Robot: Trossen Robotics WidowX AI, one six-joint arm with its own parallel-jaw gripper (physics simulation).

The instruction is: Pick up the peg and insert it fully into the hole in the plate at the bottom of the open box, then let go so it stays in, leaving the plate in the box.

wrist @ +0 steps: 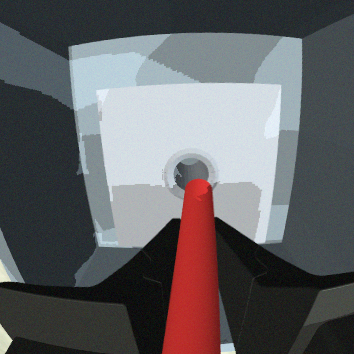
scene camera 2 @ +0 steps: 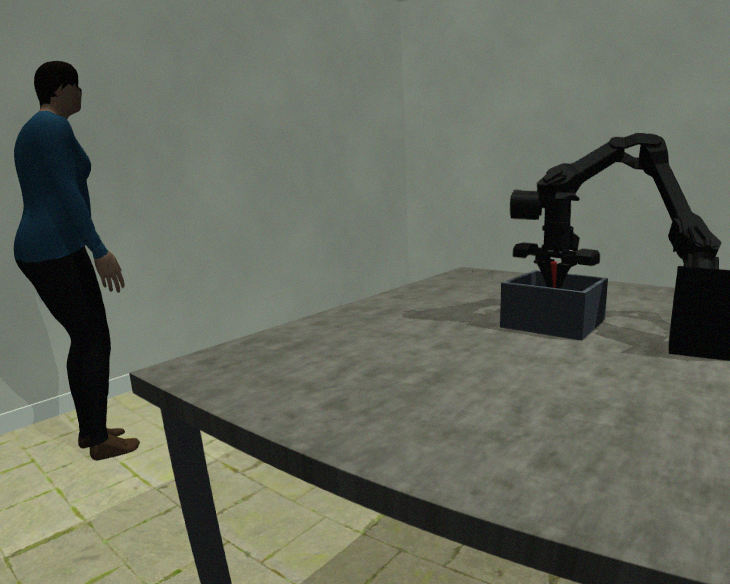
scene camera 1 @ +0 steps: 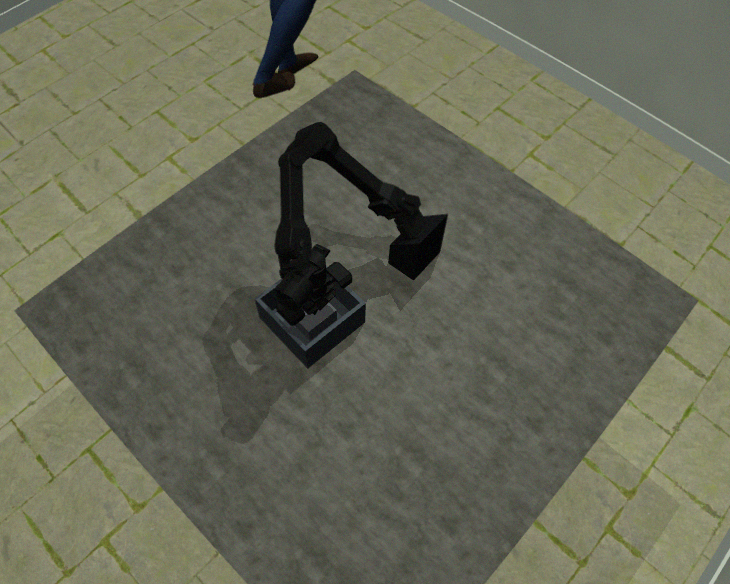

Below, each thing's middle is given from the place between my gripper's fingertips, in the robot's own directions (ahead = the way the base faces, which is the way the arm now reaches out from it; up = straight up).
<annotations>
I see the dark blue-grey box [scene camera 2: 527, 304] 20 mm to the right of my hand and 20 mm below it. Round my hand: light grey plate [wrist: 232, 129] (40 mm below, 20 mm to the right).
</annotations>
